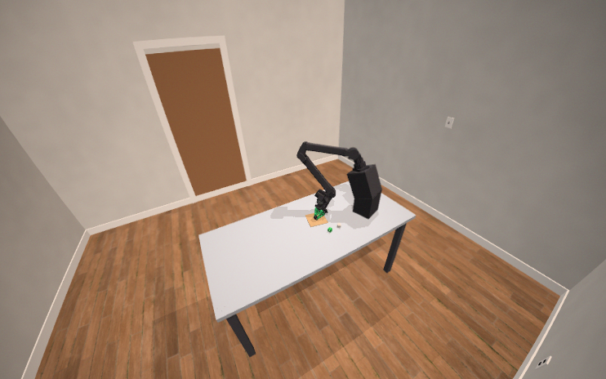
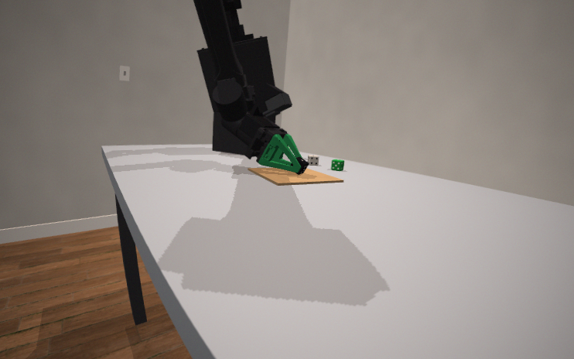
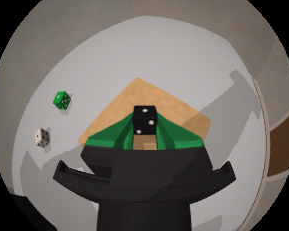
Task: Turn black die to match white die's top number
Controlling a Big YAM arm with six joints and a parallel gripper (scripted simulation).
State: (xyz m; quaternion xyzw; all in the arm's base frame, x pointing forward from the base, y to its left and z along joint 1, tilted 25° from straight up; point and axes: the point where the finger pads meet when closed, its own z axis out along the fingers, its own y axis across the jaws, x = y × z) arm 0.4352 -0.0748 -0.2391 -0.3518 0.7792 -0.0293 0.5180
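My hand is right at the black die. The rest, counted from my hand: tan mat 20 mm below, 10 mm to the right, 10 mm behind; then green die 150 mm to the left, 50 mm behind, 10 mm below; then white die 140 mm to the left, 130 mm behind, 10 mm below.
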